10 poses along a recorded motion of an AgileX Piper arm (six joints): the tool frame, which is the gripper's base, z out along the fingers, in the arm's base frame.
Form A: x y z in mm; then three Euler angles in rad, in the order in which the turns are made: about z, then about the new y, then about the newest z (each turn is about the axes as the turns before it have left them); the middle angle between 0 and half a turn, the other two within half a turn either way.
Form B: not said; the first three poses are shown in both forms.
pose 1, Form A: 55.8 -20.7 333.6 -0.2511 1.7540 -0.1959
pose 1, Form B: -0.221 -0.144 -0.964 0.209 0.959 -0.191 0.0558 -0.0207 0.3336
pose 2, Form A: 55.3 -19.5 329.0 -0.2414 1.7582 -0.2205
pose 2, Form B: -0.229 -0.169 -0.959 0.194 0.957 -0.215 0.0553 -0.0195 0.3290
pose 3, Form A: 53.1 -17.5 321.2 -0.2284 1.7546 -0.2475
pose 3, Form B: -0.228 -0.198 -0.953 0.176 0.954 -0.241 0.0531 -0.0175 0.3212
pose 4, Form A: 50.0 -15.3 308.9 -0.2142 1.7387 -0.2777
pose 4, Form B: -0.215 -0.234 -0.948 0.160 0.949 -0.270 0.0500 -0.0153 0.3089
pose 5, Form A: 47.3 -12.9 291.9 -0.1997 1.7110 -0.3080
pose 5, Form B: -0.191 -0.271 -0.944 0.148 0.942 -0.300 0.0473 -0.0129 0.2919
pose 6, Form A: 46.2 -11.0 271.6 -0.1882 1.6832 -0.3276
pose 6, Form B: -0.165 -0.296 -0.941 0.142 0.937 -0.320 0.0462 -0.0110 0.2716
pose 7, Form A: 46.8 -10.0 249.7 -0.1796 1.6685 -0.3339
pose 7, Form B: -0.149 -0.306 -0.940 0.137 0.935 -0.326 0.0468 -0.0100 0.2497
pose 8, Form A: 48.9 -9.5 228.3 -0.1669 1.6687 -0.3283
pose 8, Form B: -0.145 -0.303 -0.942 0.126 0.939 -0.321 0.0489 -0.0095 0.2283
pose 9, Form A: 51.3 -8.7 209.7 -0.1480 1.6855 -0.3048
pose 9, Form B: -0.152 -0.281 -0.948 0.107 0.949 -0.298 0.0513 -0.0087 0.2097
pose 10, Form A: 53.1 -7.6 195.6 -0.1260 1.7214 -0.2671
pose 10, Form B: -0.177 -0.244 -0.954 0.082 0.962 -0.261 0.0531 -0.0076 0.1956
